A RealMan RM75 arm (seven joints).
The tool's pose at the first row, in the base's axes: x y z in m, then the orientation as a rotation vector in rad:
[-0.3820, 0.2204, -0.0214, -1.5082, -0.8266, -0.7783]
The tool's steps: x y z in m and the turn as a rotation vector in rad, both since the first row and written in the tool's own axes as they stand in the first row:
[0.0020, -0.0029, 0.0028, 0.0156, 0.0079, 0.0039]
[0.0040, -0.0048, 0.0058, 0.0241, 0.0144, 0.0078]
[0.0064, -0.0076, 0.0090, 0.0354, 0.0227, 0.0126]
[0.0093, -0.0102, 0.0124, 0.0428, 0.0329, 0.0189]
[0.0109, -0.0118, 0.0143, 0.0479, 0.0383, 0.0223]
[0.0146, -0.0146, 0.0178, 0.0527, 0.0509, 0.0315]
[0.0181, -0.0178, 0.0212, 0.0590, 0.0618, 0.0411]
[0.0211, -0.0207, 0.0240, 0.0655, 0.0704, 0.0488]
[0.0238, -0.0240, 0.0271, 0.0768, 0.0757, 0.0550]
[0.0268, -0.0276, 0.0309, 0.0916, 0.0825, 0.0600]
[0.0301, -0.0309, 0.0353, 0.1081, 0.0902, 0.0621]
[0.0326, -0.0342, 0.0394, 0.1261, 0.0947, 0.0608]
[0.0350, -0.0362, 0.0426, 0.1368, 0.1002, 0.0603]
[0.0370, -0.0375, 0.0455, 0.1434, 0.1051, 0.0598]
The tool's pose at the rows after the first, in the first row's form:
[-0.3834, 0.2235, -0.0184, -1.4916, -0.8219, -0.7729]
[-0.3839, 0.2267, -0.0160, -1.4821, -0.8163, -0.7701]
[-0.3850, 0.2303, -0.0128, -1.4694, -0.8093, -0.7665]
[-0.3856, 0.2340, -0.0093, -1.4597, -0.7987, -0.7650]
[-0.3861, 0.2361, -0.0073, -1.4535, -0.7934, -0.7636]
[-0.3865, 0.2400, -0.0030, -1.4458, -0.7780, -0.7630]
[-0.3873, 0.2438, 0.0014, -1.4376, -0.7640, -0.7602]
[-0.3881, 0.2470, 0.0052, -1.4299, -0.7533, -0.7570]
[-0.3895, 0.2504, 0.0089, -1.4191, -0.7475, -0.7503]
[-0.3909, 0.2546, 0.0130, -1.4042, -0.7425, -0.7436]
[-0.3919, 0.2594, 0.0171, -1.3865, -0.7397, -0.7388]
[-0.3933, 0.2639, 0.0206, -1.3681, -0.7422, -0.7335]
[-0.3937, 0.2674, 0.0234, -1.3558, -0.7414, -0.7320]
[-0.3937, 0.2705, 0.0255, -1.3474, -0.7399, -0.7322]

